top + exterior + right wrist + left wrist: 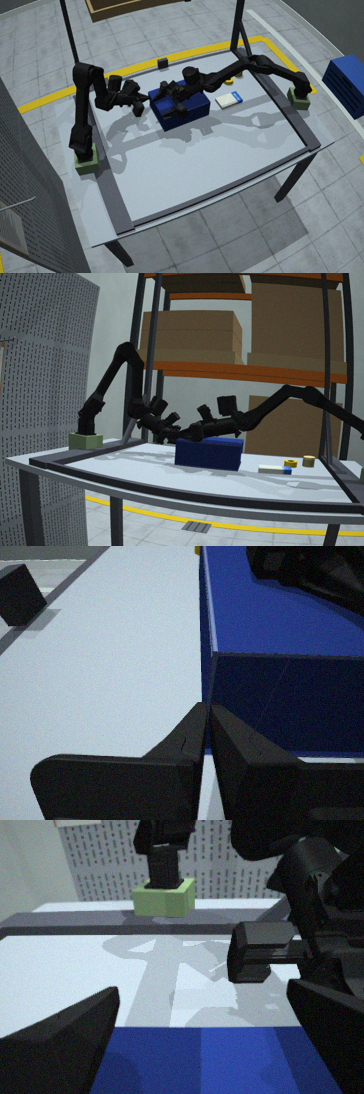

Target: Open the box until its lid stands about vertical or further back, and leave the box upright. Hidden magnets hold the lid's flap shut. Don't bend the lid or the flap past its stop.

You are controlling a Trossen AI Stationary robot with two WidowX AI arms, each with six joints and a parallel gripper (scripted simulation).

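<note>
The lid flap lies 140 mm to the left of my right hand and 20 mm behind it. Round my right hand: yellow ring (450 mm to the left, 50 mm below, 30 mm behind); then tan cylinder (520 mm to the left, 60 mm behind, 40 mm below).
</note>
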